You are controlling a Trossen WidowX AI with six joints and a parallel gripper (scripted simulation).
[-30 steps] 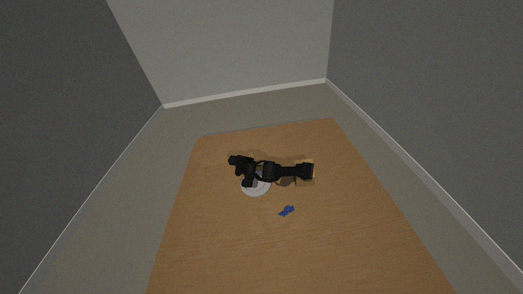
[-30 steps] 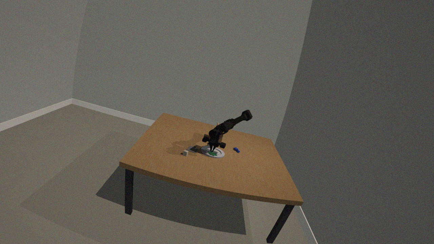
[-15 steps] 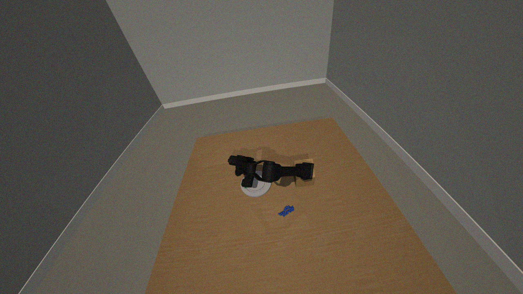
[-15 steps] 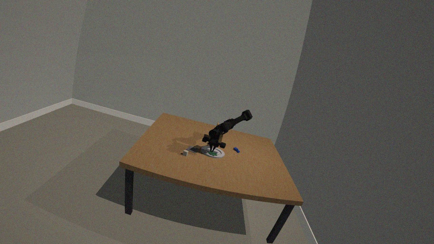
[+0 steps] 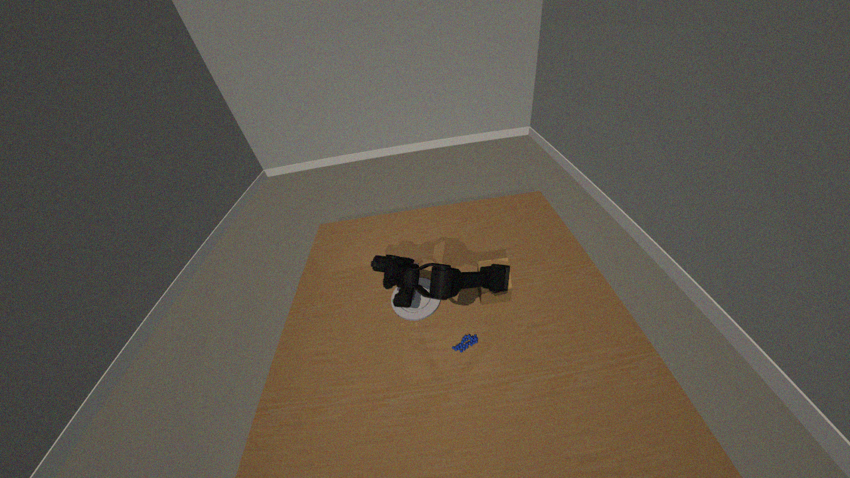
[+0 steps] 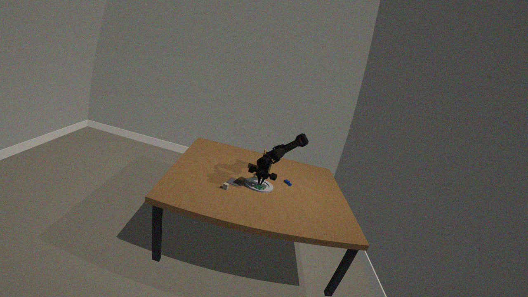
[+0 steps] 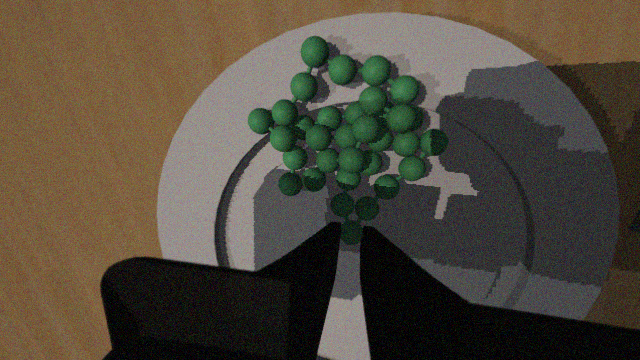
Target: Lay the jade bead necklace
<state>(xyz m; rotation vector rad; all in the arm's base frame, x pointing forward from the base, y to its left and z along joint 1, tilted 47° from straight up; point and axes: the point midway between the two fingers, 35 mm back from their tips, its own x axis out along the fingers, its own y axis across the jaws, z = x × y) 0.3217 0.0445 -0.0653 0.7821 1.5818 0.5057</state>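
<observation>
Right now the round bead board is 20 mm behind my gripper tip and 10 mm below it. From my gripper tip the other things lie so: pale block 160 mm ahead, 210 mm to the right; flat grey plate 30 mm ahead, 170 mm to the right, 20 mm below.
</observation>
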